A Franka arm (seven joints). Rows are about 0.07 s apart.
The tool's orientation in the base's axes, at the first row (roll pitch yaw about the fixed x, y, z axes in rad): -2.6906, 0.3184, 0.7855
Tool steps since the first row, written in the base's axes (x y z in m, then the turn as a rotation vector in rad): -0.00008, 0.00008, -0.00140, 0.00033, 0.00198, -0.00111; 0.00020, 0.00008, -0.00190, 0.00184, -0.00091, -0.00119; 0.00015, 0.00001, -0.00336, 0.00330, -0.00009, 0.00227; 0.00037, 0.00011, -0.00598, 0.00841, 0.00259, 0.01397; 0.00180, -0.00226, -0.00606, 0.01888, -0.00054, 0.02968; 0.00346, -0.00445, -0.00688, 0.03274, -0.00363, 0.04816; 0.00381, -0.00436, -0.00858, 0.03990, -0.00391, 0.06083; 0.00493, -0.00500, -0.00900, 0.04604, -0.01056, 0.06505; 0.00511, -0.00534, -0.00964, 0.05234, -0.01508, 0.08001
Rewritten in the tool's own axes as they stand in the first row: 0.00044, 0.00048, 0.00125, 0.00190, -0.00081, 0.00100; 0.00078, 0.00084, 0.00153, 0.00100, 0.00215, -0.00002; 0.00116, 0.00146, 0.00280, 0.00144, 0.00091, -0.00362; 0.00219, 0.00259, 0.00494, 0.00301, -0.00314, -0.01593; 0.00159, 0.00514, 0.00402, 0.00302, -0.00170, -0.03501; 0.00149, 0.00798, 0.00364, 0.00447, 0.00040, -0.05817; 0.00232, 0.00880, 0.00493, 0.00512, -0.00077, -0.07267; 0.00277, 0.01005, 0.00465, 0.00346, 0.00567, -0.08012; 0.00286, 0.01066, 0.00507, -0.00003, 0.00619, -0.09659
